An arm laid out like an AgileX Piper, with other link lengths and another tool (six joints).
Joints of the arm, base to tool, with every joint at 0 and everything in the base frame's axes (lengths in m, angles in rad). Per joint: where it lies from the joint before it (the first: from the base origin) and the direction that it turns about. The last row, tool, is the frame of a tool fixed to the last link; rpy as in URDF.
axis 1: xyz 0 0 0.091 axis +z
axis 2: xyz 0 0 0 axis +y
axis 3: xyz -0.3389 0 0.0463 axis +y
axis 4: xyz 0.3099 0 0.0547 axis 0.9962 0 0.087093
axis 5: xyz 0 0 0 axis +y
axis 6: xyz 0.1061 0 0.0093 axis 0.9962 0 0.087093
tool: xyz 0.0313 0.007 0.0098 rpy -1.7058 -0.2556 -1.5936
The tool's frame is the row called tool.
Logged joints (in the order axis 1, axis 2, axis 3, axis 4, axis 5, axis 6), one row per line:
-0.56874, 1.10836, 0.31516, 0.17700, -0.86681, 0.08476
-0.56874, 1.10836, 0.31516, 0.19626, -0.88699, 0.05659
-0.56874, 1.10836, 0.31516, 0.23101, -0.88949, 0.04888
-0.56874, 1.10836, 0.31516, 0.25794, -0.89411, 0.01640
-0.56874, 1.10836, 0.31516, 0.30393, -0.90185, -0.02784
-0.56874, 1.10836, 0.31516, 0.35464, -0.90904, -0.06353
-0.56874, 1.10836, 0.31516, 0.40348, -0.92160, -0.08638
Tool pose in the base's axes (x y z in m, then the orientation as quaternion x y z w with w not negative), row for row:
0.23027, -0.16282, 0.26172, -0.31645, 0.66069, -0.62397, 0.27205
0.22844, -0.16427, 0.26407, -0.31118, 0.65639, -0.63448, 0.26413
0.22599, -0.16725, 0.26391, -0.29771, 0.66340, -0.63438, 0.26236
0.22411, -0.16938, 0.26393, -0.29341, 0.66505, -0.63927, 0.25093
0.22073, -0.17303, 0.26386, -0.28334, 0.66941, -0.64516, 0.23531
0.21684, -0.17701, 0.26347, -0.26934, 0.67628, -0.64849, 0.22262
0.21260, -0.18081, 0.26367, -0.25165, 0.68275, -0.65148, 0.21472
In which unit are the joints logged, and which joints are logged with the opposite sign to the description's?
The joints are logged in radians. Opposite sign: axis 3.
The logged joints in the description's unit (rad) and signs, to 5 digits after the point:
-0.56874, 1.10836, -0.31516, 0.17700, -0.86681, 0.08476
-0.56874, 1.10836, -0.31516, 0.19626, -0.88699, 0.05659
-0.56874, 1.10836, -0.31516, 0.23101, -0.88949, 0.04888
-0.56874, 1.10836, -0.31516, 0.25794, -0.89411, 0.01640
-0.56874, 1.10836, -0.31516, 0.30393, -0.90185, -0.02784
-0.56874, 1.10836, -0.31516, 0.35464, -0.90904, -0.06353
-0.56874, 1.10836, -0.31516, 0.40348, -0.92160, -0.08638

